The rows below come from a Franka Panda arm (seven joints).
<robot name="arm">
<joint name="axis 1" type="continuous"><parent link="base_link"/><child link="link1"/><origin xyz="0.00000 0.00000 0.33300" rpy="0.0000 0.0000 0.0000"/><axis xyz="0 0 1"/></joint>
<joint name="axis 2" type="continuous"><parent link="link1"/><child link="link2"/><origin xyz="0.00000 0.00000 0.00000" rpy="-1.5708 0.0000 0.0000"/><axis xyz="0 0 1"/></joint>
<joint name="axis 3" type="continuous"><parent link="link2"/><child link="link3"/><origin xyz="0.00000 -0.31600 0.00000" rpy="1.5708 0.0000 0.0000"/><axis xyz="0 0 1"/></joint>
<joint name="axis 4" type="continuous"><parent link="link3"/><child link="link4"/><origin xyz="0.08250 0.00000 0.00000" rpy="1.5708 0.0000 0.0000"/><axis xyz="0 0 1"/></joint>
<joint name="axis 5" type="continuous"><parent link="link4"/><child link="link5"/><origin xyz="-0.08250 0.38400 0.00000" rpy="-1.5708 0.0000 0.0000"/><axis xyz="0 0 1"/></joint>
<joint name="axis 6" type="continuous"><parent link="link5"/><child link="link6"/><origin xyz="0.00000 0.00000 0.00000" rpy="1.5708 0.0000 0.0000"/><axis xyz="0 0 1"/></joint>
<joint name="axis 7" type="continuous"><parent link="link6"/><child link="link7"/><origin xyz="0.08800 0.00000 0.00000" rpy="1.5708 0.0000 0.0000"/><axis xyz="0 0 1"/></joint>
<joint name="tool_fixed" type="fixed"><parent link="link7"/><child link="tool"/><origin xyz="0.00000 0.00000 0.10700" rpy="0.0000 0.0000 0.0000"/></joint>
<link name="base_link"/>
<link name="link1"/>
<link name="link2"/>
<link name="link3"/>
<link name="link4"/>
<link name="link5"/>
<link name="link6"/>
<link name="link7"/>
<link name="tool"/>
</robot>
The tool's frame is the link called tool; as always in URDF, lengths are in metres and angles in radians. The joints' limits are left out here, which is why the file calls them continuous.
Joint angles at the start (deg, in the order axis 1, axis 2, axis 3, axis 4, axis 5, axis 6, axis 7): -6.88 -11.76 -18.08 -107.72 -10.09 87.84 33.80
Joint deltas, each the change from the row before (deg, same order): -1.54 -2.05 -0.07 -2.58 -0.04 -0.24 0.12; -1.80 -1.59 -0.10 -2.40 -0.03 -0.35 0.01; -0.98 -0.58 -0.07 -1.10 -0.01 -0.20 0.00; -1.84 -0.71 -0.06 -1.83 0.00 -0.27 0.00; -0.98 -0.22 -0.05 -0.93 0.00 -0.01 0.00; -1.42 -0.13 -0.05 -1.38 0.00 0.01 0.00; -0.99 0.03 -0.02 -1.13 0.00 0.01 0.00; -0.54 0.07 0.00 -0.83 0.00 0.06 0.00; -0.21 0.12 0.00 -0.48 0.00 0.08 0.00; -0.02 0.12 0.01 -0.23 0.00 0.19 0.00; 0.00 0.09 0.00 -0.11 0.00 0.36 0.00; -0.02 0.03 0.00 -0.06 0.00 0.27 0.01; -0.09 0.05 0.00 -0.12 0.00 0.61 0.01; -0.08 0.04 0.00 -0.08 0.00 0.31 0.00
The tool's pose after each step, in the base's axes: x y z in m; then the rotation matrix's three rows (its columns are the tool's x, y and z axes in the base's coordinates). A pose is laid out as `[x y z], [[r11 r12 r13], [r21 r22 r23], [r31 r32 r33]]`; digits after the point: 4 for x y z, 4 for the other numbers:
[0.4048 -0.2398 0.5730], [[0.5038 -0.8420 -0.1926], [-0.8600 -0.5099 -0.0205], [-0.0810 0.1760 -0.9811]]
[0.3869 -0.2486 0.5653], [[0.4760 -0.8545 -0.2081], [-0.8734 -0.4871 0.0023], [-0.1033 0.1806 -0.9781]]
[0.3784 -0.2536 0.5605], [[0.4600 -0.8608 -0.2177], [-0.8803 -0.4742 0.0147], [-0.1158 0.1849 -0.9759]]
[0.3644 -0.2624 0.5508], [[0.4303 -0.8713 -0.2360], [-0.8920 -0.4506 0.0369], [-0.1385 0.1946 -0.9711]]
[0.3577 -0.2673 0.5450], [[0.4141 -0.8766 -0.2451], [-0.8978 -0.4377 0.0484], [-0.1498 0.2000 -0.9683]]
[0.3485 -0.2739 0.5351], [[0.3902 -0.8830 -0.2610], [-0.9052 -0.4197 0.0664], [-0.1681 0.2104 -0.9631]]
[0.3421 -0.2780 0.5260], [[0.3730 -0.8859 -0.2759], [-0.9093 -0.4081 0.0812], [-0.1845 0.2206 -0.9578]]
[0.3386 -0.2797 0.5192], [[0.3634 -0.8864 -0.2868], [-0.9107 -0.4028 0.0911], [-0.1962 0.2281 -0.9536]]
[0.3373 -0.2802 0.5147], [[0.3593 -0.8857 -0.2939], [-0.9108 -0.4014 0.0963], [-0.2032 0.2331 -0.9510]]
[0.3376 -0.2801 0.5122], [[0.3592 -0.8850 -0.2963], [-0.9104 -0.4021 0.0972], [-0.2051 0.2348 -0.9501]]
[0.3384 -0.2804 0.5111], [[0.3603 -0.8852 -0.2942], [-0.9106 -0.4023 0.0953], [-0.2027 0.2336 -0.9510]]
[0.3388 -0.2807 0.5106], [[0.3608 -0.8858 -0.2918], [-0.9109 -0.4018 0.0936], [-0.2001 0.2320 -0.9519]]
[0.3395 -0.2817 0.5099], [[0.3614 -0.8876 -0.2856], [-0.9120 -0.4002 0.0897], [-0.1939 0.2281 -0.9541]]
[0.3396 -0.2824 0.5093], [[0.3612 -0.8886 -0.2829], [-0.9127 -0.3990 0.0881], [-0.1912 0.2264 -0.9551]]

